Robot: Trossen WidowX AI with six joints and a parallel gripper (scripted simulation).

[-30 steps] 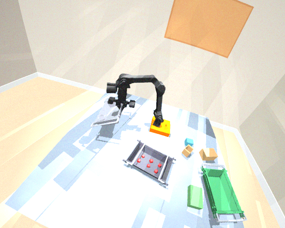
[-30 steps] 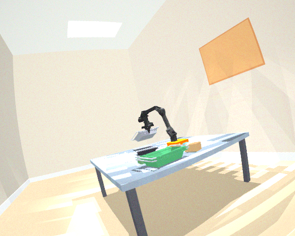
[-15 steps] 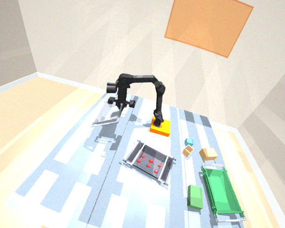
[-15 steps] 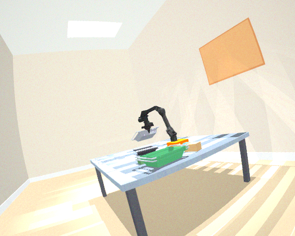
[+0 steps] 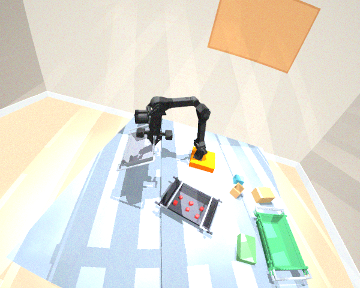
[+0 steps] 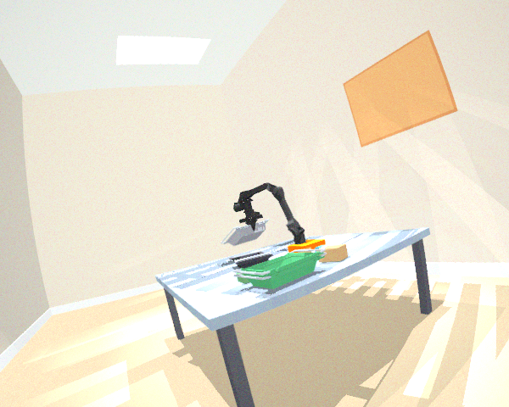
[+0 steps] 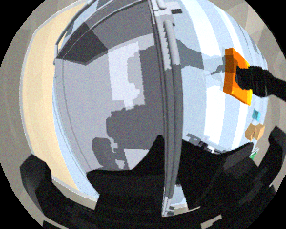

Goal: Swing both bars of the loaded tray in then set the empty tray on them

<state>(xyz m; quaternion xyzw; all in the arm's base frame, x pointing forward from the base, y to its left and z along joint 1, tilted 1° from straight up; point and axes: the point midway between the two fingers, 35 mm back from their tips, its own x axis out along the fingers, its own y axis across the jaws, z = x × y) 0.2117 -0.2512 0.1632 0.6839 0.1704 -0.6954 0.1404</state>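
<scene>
Now: the clear tray 7 cm to the right of my gripper tip and 3 cm ahead of it. Also, from my gripper tip: green block: 64 cm to the left, 26 cm ahead, 16 cm below; then tan wedge: 74 cm to the left, 15 cm below, 12 cm behind; then cyan block: 57 cm to the left, 17 cm behind, 16 cm below.
</scene>
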